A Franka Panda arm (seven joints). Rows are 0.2 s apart.
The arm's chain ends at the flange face. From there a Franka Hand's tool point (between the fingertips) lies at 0.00 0.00 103.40 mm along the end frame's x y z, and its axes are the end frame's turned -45 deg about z.
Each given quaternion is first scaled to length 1.
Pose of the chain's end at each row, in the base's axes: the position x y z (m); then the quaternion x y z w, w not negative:
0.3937, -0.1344, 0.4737, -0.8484, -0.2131, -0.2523, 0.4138
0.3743, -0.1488, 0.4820, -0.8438, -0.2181, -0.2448, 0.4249
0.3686, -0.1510, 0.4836, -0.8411, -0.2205, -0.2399, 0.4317
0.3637, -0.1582, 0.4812, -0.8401, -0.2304, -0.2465, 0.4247
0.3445, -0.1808, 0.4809, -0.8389, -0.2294, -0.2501, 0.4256
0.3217, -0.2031, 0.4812, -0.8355, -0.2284, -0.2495, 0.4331
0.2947, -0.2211, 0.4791, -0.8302, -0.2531, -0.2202, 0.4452
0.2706, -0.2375, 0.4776, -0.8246, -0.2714, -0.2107, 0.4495
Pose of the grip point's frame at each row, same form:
0.4197, -0.0507, 0.4189, -0.7022, -0.5215, -0.3914, 0.2857
0.3979, -0.0636, 0.4283, -0.6961, -0.5244, -0.3888, 0.2989
0.3906, -0.0650, 0.4306, -0.6927, -0.5256, -0.3868, 0.3070
0.3863, -0.0727, 0.4277, -0.6880, -0.5344, -0.3903, 0.2980
0.3677, -0.0951, 0.4279, -0.6872, -0.5330, -0.3939, 0.2975
0.3444, -0.1165, 0.4295, -0.6845, -0.5307, -0.3962, 0.3046
0.3092, -0.1331, 0.4267, -0.6702, -0.5515, -0.3738, 0.3270
0.2813, -0.1490, 0.4252, -0.6579, -0.5663, -0.3667, 0.3346

